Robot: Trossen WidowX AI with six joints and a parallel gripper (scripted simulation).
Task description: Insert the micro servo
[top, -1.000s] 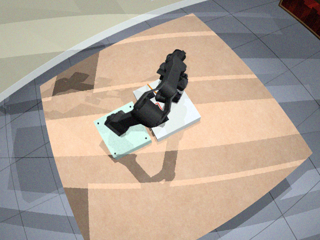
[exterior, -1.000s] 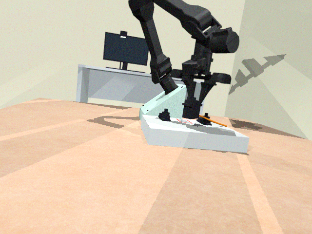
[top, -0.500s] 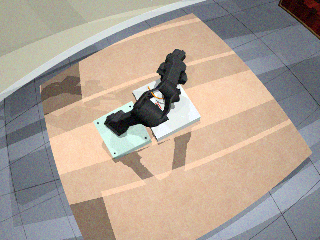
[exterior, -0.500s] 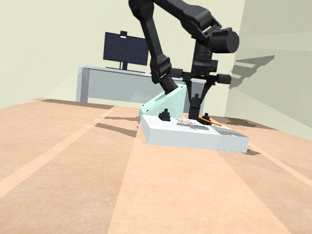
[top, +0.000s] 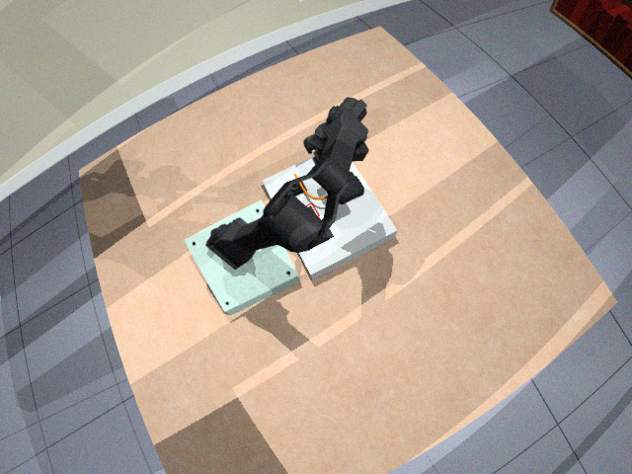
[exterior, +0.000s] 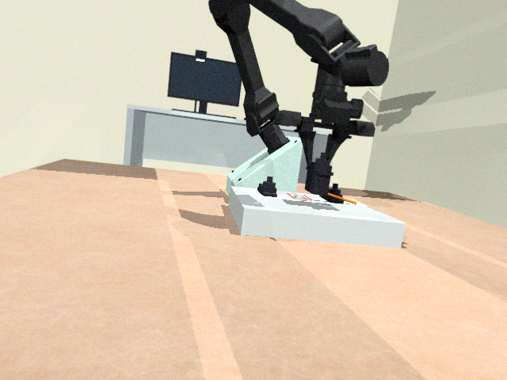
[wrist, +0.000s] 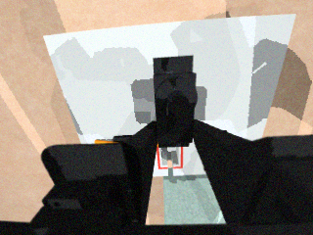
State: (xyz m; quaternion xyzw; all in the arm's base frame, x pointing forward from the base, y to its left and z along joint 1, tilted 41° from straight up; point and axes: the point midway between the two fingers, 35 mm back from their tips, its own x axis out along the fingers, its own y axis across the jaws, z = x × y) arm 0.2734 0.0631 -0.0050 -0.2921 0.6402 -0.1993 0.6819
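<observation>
My gripper tip is now 2 cm short of the grey deck and 10 cm above it.
</observation>
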